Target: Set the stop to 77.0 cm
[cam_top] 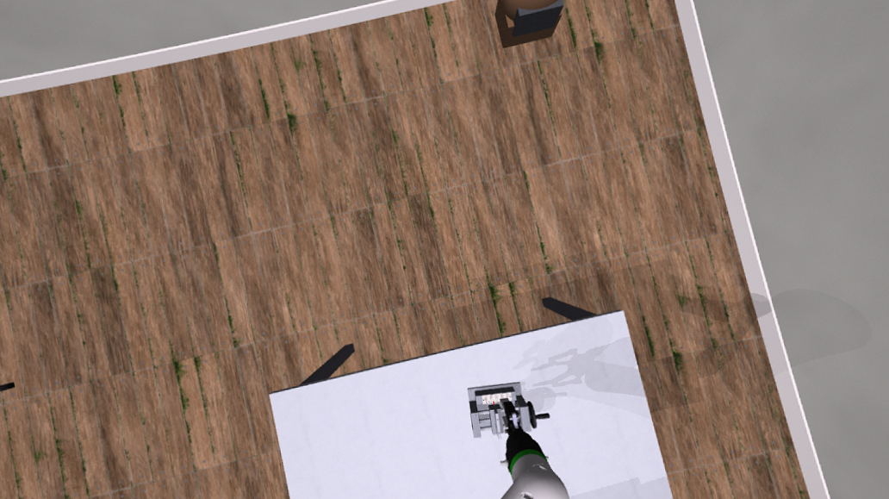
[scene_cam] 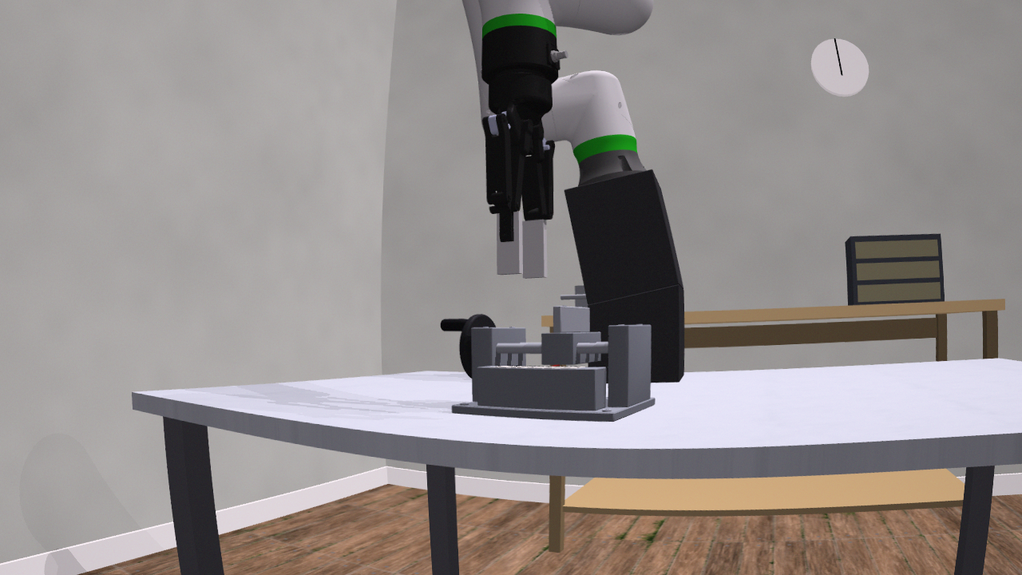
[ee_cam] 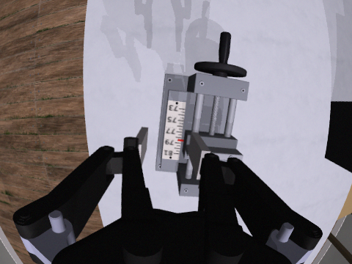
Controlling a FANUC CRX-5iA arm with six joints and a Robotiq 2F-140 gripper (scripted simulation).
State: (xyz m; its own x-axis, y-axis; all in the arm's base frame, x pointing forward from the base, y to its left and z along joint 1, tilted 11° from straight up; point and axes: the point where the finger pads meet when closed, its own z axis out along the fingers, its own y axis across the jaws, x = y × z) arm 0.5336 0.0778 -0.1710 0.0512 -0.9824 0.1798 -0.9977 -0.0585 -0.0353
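Now: hand 14 cm to the left of the crank handle, 8 cm above it and 6 cm past it. Round my hand: handwheel: 12 cm to the right, 9 cm below, 6 cm behind; then stop carriage: 10 cm below, 6 cm behind, 2 cm to the left.
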